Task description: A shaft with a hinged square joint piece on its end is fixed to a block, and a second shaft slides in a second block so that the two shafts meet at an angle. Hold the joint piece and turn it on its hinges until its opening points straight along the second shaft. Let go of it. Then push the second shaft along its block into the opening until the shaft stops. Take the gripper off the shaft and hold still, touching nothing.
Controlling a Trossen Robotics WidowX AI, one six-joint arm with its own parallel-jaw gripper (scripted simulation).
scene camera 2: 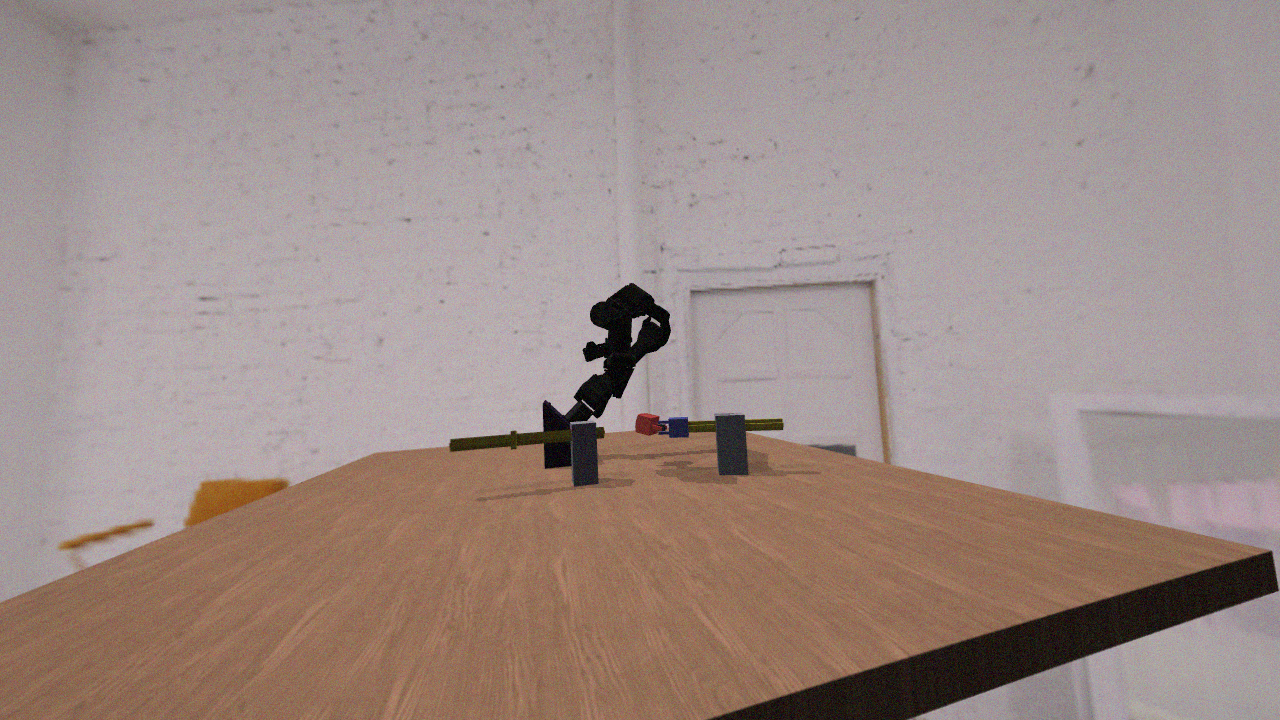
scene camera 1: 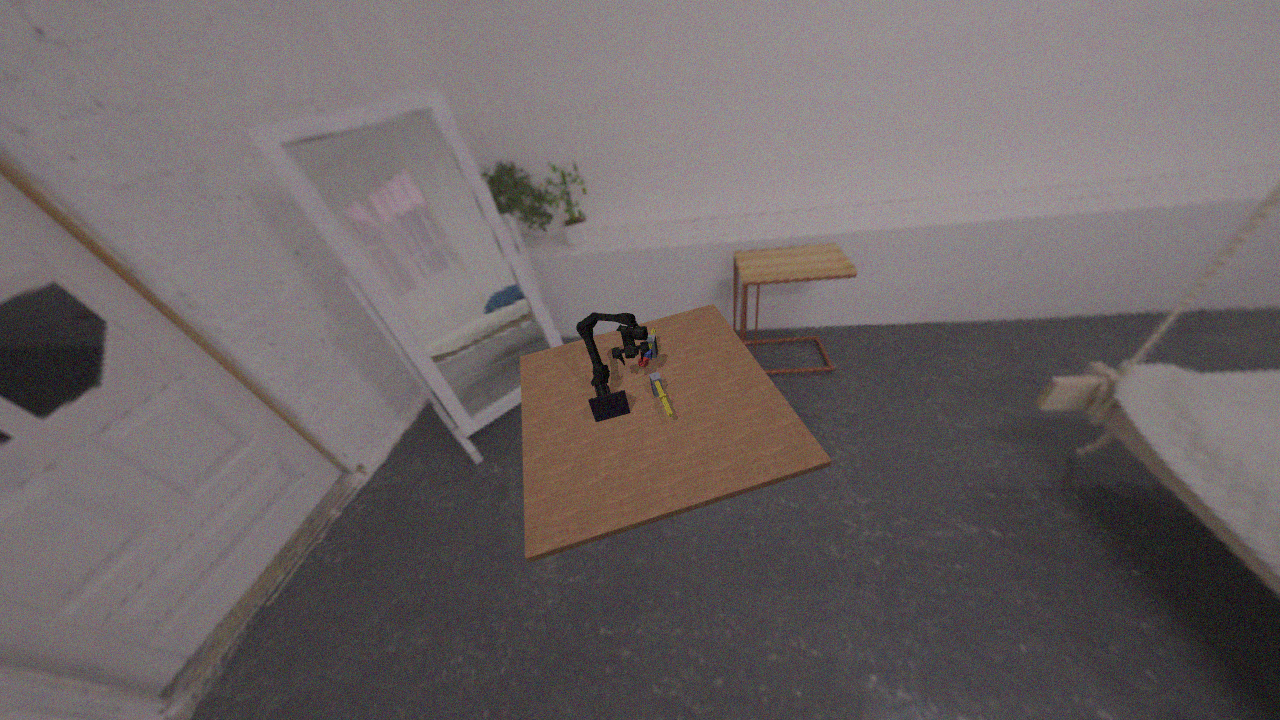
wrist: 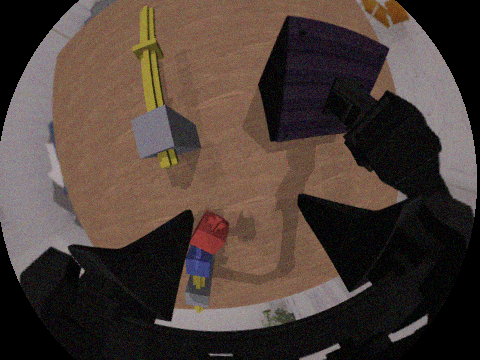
Labels:
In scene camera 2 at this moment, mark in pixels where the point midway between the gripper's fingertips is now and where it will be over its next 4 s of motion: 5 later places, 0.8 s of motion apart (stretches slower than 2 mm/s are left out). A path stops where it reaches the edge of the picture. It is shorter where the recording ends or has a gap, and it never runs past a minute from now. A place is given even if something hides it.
The gripper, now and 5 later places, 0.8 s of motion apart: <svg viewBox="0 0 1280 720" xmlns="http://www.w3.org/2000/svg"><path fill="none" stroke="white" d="M616 397L616 401L618 425L641 430L641 439L639 441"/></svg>

